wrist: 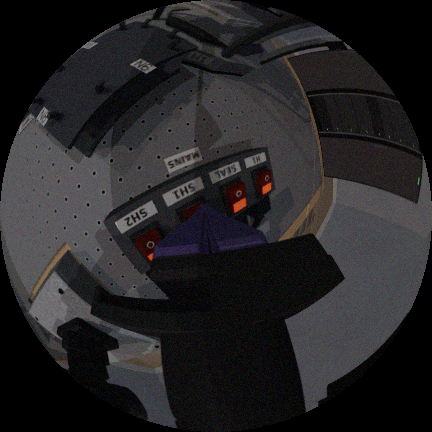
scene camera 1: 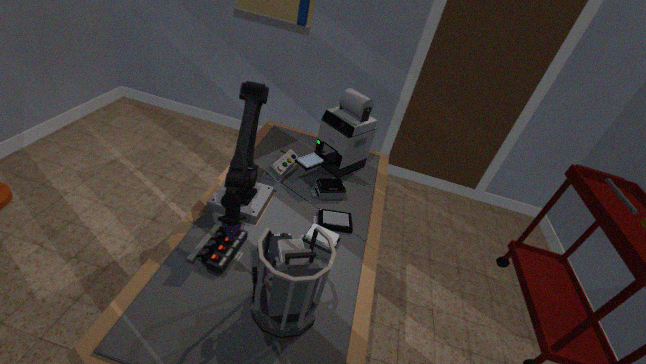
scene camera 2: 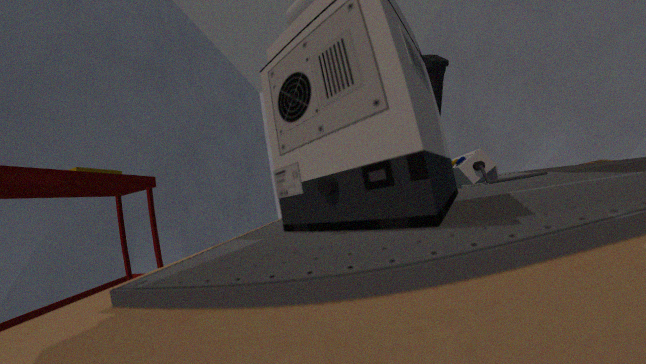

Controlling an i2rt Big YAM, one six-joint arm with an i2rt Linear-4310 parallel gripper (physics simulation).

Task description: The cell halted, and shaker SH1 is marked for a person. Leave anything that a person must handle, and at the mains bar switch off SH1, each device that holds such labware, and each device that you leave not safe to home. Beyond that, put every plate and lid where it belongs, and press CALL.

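Frame: origin at the arm's base, x ahead, y left, z up, level; centimetres.
Where they show: gripper, fingertip midpoint: (wrist: pixel 204 209) (scene camera 1: pixel 230 240); arm's base, link origin: (wrist: pixel 84 335) (scene camera 1: pixel 244 195).
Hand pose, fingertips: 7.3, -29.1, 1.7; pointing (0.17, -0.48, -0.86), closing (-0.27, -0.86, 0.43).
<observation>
Each offset is from my fingertips to the top centre of the thing, as dx, dy, dz. "spot": to the spot under its first point.
My gripper (scene camera 1: pixel 232 231) (wrist: pixel 204 209) is shut and empty, its purple fingertips at the SH1 switch @(spot: +0.4, +1.0, -0.2) (wrist: pixel 192 210) of the mains bar @(spot: +0.9, +3.2, -1.4) (wrist: pixel 165 215). The fingers hide that switch's lower half in the wrist view. The SH2 switch @(-0.7, +5.8, -0.1) (wrist: pixel 149 242), SEAL switch @(-1.2, -4.2, -0.1) (wrist: pixel 236 197) and H1 switch @(-1.5, -9.2, -0.1) (wrist: pixel 264 182) glow orange. In scene camera 1, three orange lights show beside the fingertips. A white plate (scene camera 1: pixel 322 237) and a black-framed pale plate @(+37.7, +34.9, -2.5) (scene camera 1: pixel 336 220) lie near mid-bench. A light plate @(+14.8, +64.7, +6.1) (scene camera 1: pixel 310 160) lies before the sealer @(+28.9, +86.8, +40.2) (scene camera 1: pixel 354 137) (scene camera 2: pixel 345 90). The button box @(+0.4, +62.8, +2.9) (scene camera 1: pixel 284 164) (scene camera 2: pixel 477 165) stands beside it.
A tall pale-railed cage @(+29.2, -15.6, +28.8) (scene camera 1: pixel 284 300) stands near the bar and holds white labware. A low black-topped device @(+29.9, +55.4, +1.5) (scene camera 1: pixel 330 187) stands between sealer and framed plate. The arm's base plate (scene camera 1: pixel 260 200) adjoins the bar. A red cart (scene camera 1: pixel 542 280) (scene camera 2: pixel 75 184) stands off the bench.
</observation>
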